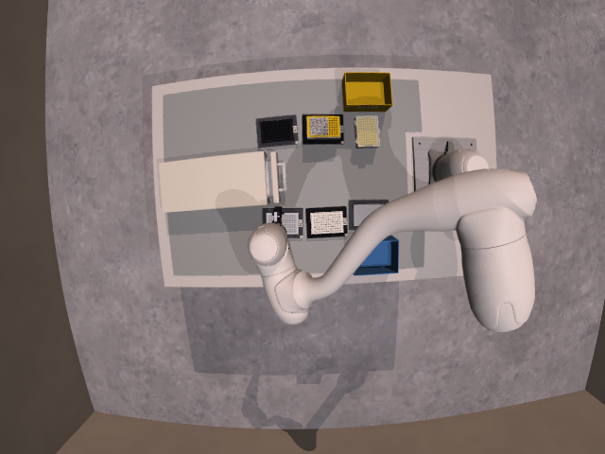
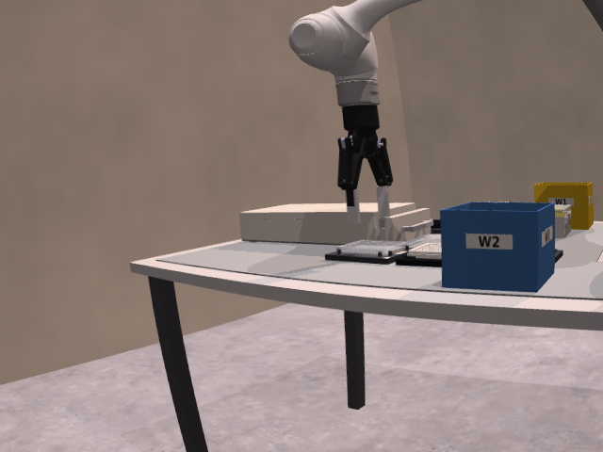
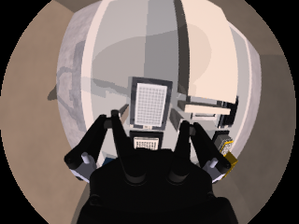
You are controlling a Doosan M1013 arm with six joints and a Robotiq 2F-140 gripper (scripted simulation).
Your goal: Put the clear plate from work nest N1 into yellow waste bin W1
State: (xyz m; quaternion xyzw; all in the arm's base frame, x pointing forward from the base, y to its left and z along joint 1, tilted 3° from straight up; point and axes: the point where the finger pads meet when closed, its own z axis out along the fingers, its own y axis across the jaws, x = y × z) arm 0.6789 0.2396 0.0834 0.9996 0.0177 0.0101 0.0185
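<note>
The clear plate is 8 cm below my hand. Also, from my hand: blue bin W2: 37 cm behind, 11 cm to the left, 6 cm below; then white plate: 18 cm behind, 1 cm to the right, 8 cm below; then black plate: 3 cm ahead, 37 cm to the right, 8 cm below.
</note>
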